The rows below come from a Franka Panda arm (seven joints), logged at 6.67 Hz.
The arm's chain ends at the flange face. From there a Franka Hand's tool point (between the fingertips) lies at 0.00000 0.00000 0.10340 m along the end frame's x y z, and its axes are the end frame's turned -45 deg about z.
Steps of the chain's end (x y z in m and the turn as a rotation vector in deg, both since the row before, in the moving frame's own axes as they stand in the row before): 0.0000 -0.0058 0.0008 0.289 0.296 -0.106; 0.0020 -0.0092 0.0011 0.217 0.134 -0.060; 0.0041 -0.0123 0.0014 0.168 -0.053 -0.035; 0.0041 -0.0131 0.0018 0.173 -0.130 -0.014; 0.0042 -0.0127 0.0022 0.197 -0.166 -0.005
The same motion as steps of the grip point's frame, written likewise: 0.0048 -0.0041 0.0008 -0.005 0.414 -0.106; 0.0084 -0.0052 0.0011 0.059 0.248 -0.060; 0.0117 -0.0061 0.0014 0.156 0.081 -0.035; 0.0122 -0.0068 0.0018 0.214 0.030 -0.014; 0.0120 -0.0065 0.0022 0.257 0.022 -0.005
